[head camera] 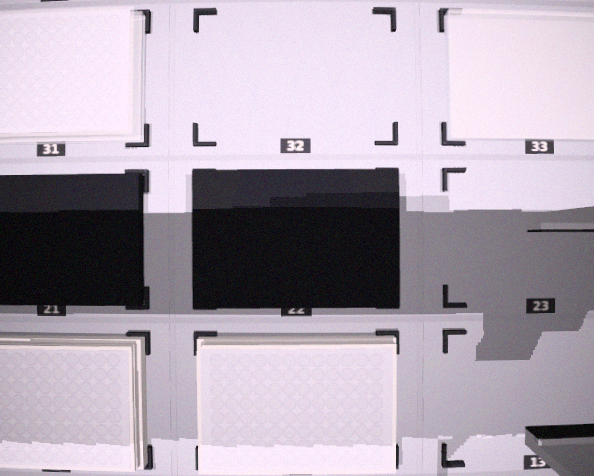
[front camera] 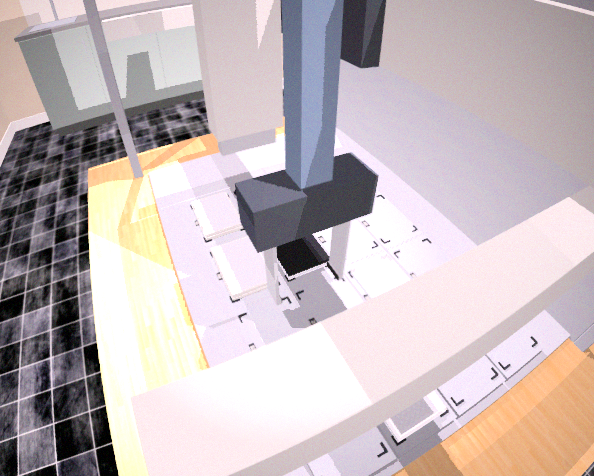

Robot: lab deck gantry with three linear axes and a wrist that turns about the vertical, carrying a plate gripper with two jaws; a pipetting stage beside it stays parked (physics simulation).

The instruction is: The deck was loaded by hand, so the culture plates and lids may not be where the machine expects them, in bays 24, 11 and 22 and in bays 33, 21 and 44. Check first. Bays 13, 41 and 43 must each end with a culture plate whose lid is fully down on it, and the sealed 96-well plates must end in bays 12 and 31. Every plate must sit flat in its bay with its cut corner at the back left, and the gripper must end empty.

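Places are measured from the robot's base along level axes (x ahead, y left, z up), in millimetres.
Pixels of known places: gripper, fingertip midpoint: (head camera: 562, 329) (front camera: 305, 283); robot's base, link origin: (front camera: 191, 206).
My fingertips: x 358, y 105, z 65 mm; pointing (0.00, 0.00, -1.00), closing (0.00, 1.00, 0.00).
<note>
For each thing: its top centre in the pictures, then the offset to it from my fingertips. "spot": a spot on its surface instead.
- bay 11, surface spot: (head camera: 60, 395) (front camera: 221, 214) spot: dy -53, dx -279, dz -51 mm
- bay 12, surface spot: (head camera: 296, 395) (front camera: 247, 261) spot: dy -52, dx -130, dz -51 mm
- bay 31, surface spot: (head camera: 60, 75) spot: dy +149, dx -278, dz -51 mm
- plain white item, top centre: (head camera: 545, 73) (front camera: 389, 286) dy +152, dx +34, dz -57 mm
- white-rimmed plate, top centre: (front camera: 398, 385) dy +45, dx +198, dz -36 mm
- Corner brackets mark bay 32, surface spot: (head camera: 295, 75) spot: dy +153, dx -130, dz -65 mm
My gripper (front camera: 308, 290) is open and empty, with both jaws lowered above the deck around bay 23. In the head view, jaw parts show at the right edge. A black-topped item (front camera: 302, 256) (head camera: 296, 240) with a white rim sits in bay 22; another black-topped item (head camera: 70, 240) is in bay 21. White well-patterned plates are in bay 11 (head camera: 60, 395) (front camera: 216, 215), with doubled edges, in bay 12 (head camera: 296, 395) (front camera: 240, 267), and in bay 31 (head camera: 60, 75). A plain white item (head camera: 520, 75) lies in bay 33. Cut corners are unclear. Bays 41, 43 and 44 cannot be identified.
The near beam (front camera: 350, 370) crosses the front view and hides part of the deck. A white-rimmed plate (front camera: 417, 417) sits in a bay beyond it, nearest the camera. The pale column (front camera: 242, 75) stands behind the gripper. Corner brackets mark bay 32 (head camera: 295, 75) and bay 13.
</note>
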